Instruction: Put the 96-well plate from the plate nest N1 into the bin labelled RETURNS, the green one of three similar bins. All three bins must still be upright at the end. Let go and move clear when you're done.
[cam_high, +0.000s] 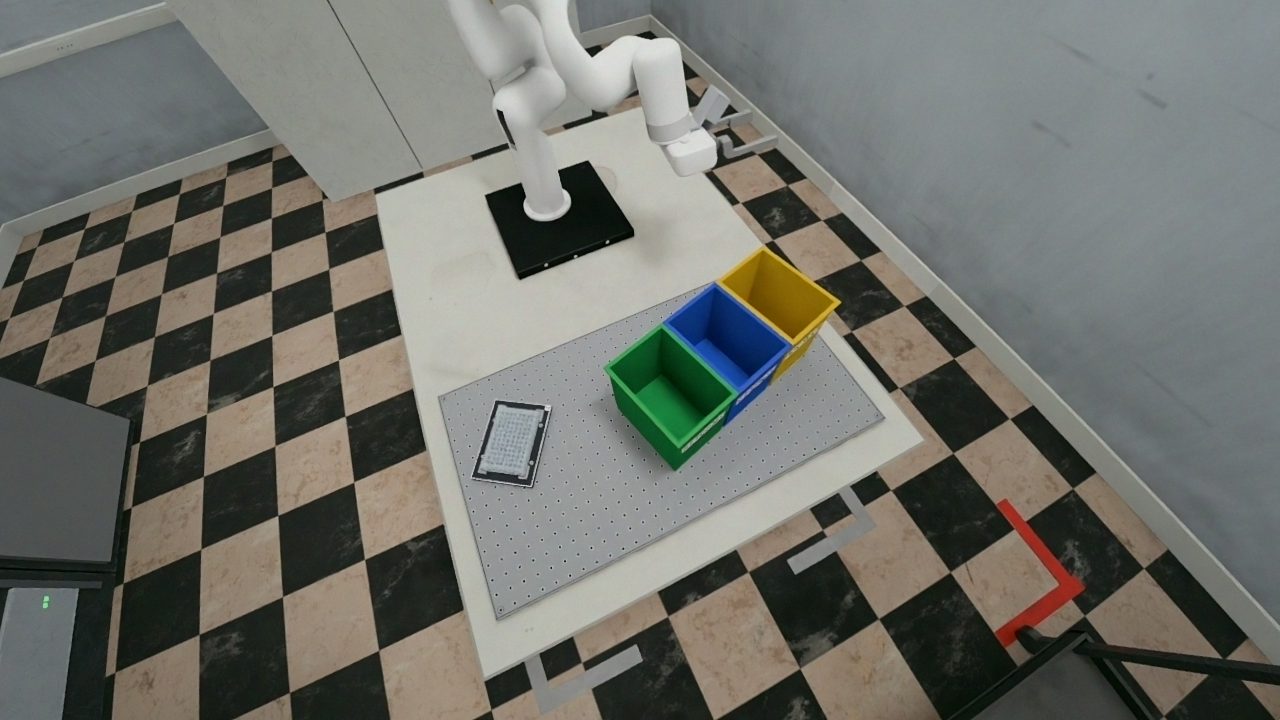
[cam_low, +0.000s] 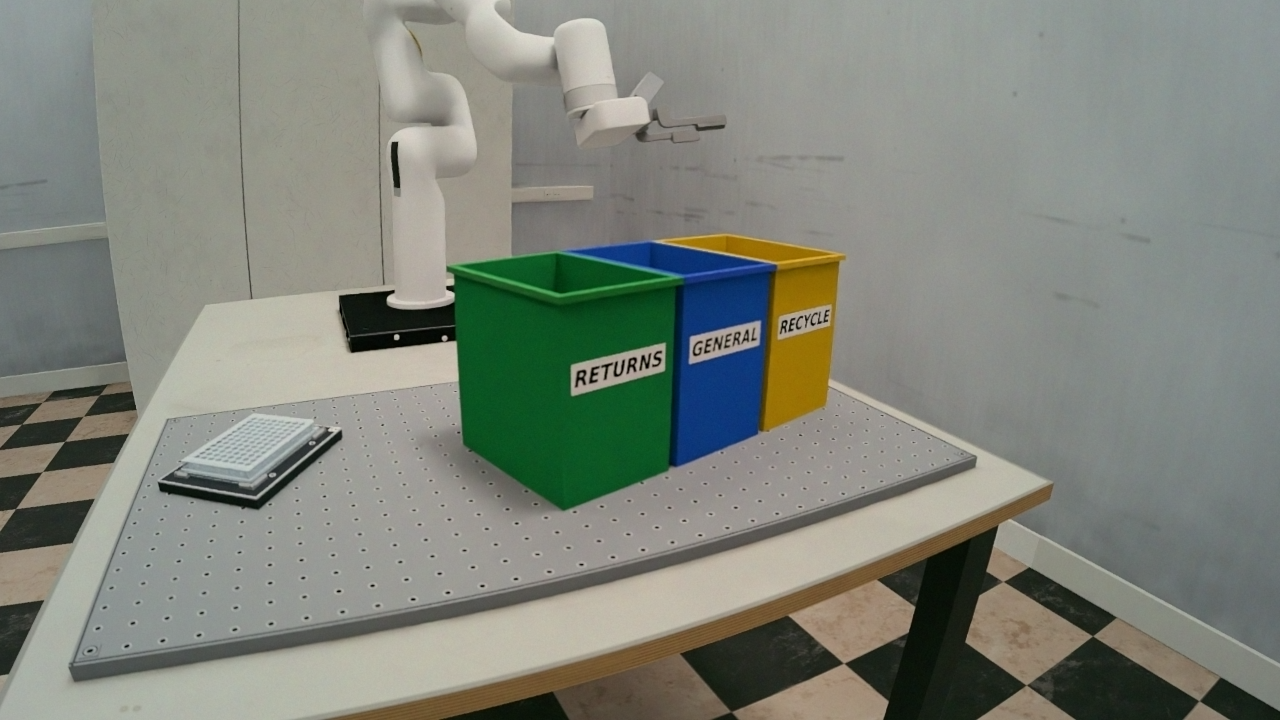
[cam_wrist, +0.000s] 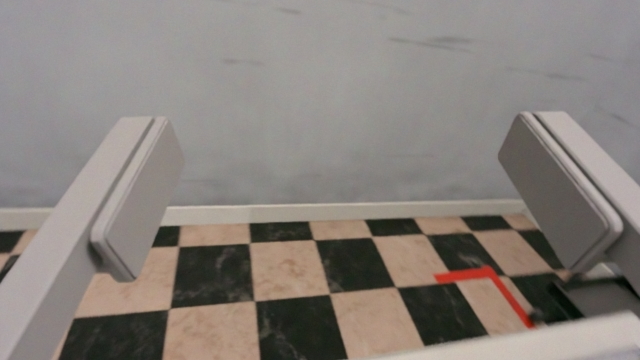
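My gripper is now 630 mm to the left of the clear 96-well plate, 300 mm above it and 230 mm short of it. Also, from my hand: yellow recycle bin: 250 mm ahead, 230 mm below, 80 mm to the right; then green returns bin: 330 mm to the right, 320 mm ahead, 230 mm below; then blue general bin: 290 mm ahead, 230 mm below, 210 mm to the right.
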